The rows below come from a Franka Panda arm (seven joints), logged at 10 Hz.
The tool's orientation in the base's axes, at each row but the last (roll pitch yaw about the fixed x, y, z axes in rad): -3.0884 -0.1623 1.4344; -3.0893 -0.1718 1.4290; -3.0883 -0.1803 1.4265; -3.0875 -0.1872 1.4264; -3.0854 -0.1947 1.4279; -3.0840 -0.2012 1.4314; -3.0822 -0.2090 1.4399
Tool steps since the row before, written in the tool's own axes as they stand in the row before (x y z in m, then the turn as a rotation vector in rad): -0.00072 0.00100 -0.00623 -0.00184 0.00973 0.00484; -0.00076 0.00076 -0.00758 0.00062 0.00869 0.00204; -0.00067 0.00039 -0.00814 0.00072 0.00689 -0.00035; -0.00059 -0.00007 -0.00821 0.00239 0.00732 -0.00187; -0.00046 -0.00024 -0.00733 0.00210 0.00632 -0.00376; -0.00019 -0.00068 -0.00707 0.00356 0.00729 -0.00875; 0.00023 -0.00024 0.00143 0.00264 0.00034 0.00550
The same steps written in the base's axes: 0.00109 -0.00187 0.00597 0.00924 -0.00223 -0.00558; 0.00086 -0.00218 0.00729 0.00863 -0.00018 -0.00235; 0.00051 -0.00221 0.00786 0.00693 -0.00029 0.00011; 0.00007 -0.00214 0.00795 0.00763 0.00099 0.00189; -0.00010 -0.00188 0.00710 0.00665 0.00046 0.00374; -0.00049 -0.00155 0.00692 0.00796 0.00073 0.00886; -0.00025 0.00056 -0.00133 0.00050 0.00369 -0.00484
